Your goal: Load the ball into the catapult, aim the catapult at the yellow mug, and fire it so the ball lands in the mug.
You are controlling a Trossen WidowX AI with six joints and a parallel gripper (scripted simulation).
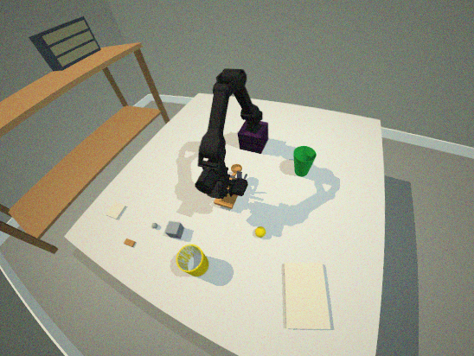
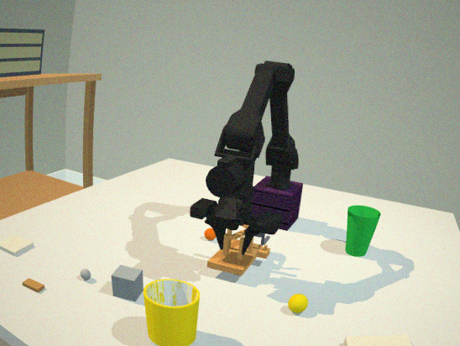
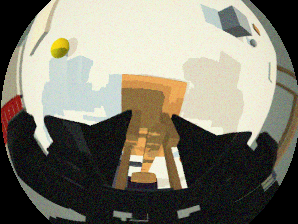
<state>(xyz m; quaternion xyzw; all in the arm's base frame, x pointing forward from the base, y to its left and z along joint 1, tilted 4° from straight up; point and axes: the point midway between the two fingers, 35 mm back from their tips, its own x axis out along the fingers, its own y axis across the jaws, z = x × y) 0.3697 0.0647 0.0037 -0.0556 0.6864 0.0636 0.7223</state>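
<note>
Right now my gripper tip is 140 mm to the left of the orange ball, 120 mm past it and 40 mm above it. Also, from my gripper tip: grey cube 220 mm ahead, 110 mm to the right, 30 mm below; then wooden catapult 70 mm behind, 20 mm above, 10 mm to the left; then yellow ball 190 mm to the left, 70 mm ahead, 30 mm below.
</note>
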